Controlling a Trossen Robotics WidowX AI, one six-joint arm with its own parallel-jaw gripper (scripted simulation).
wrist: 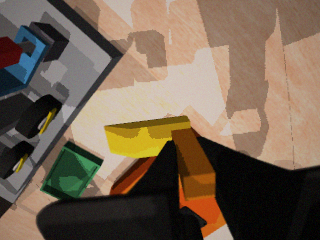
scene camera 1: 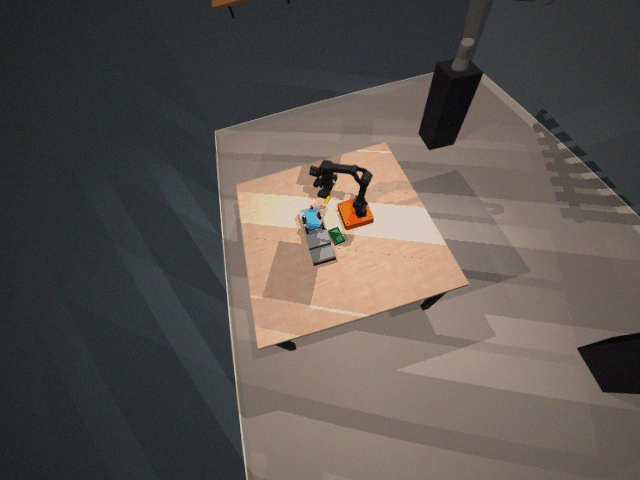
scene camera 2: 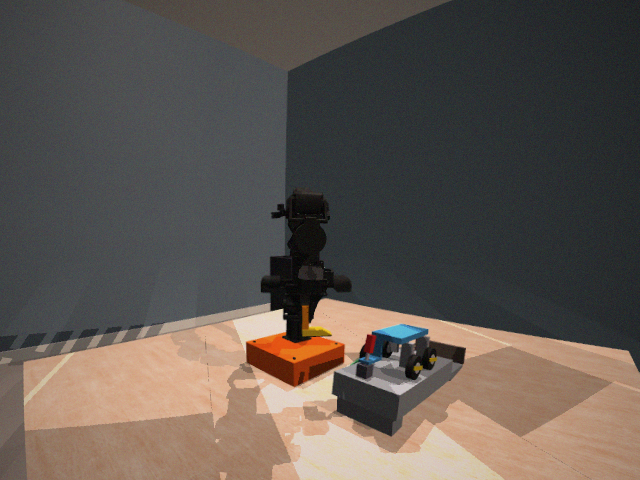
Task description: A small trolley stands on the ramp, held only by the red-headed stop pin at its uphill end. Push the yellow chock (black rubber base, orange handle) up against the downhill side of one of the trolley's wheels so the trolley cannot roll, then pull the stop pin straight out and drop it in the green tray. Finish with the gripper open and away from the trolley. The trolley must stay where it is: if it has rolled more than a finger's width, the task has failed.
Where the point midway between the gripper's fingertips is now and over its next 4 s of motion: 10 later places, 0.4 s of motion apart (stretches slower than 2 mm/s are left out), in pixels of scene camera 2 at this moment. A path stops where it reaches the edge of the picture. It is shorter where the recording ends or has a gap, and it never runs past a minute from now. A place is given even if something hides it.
My gripper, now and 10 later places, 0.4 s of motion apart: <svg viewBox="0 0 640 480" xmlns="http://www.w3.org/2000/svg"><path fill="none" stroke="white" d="M305 323L316 322L333 320L349 318L362 316L375 314L387 313L396 311L397 311L398 311L405 315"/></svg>
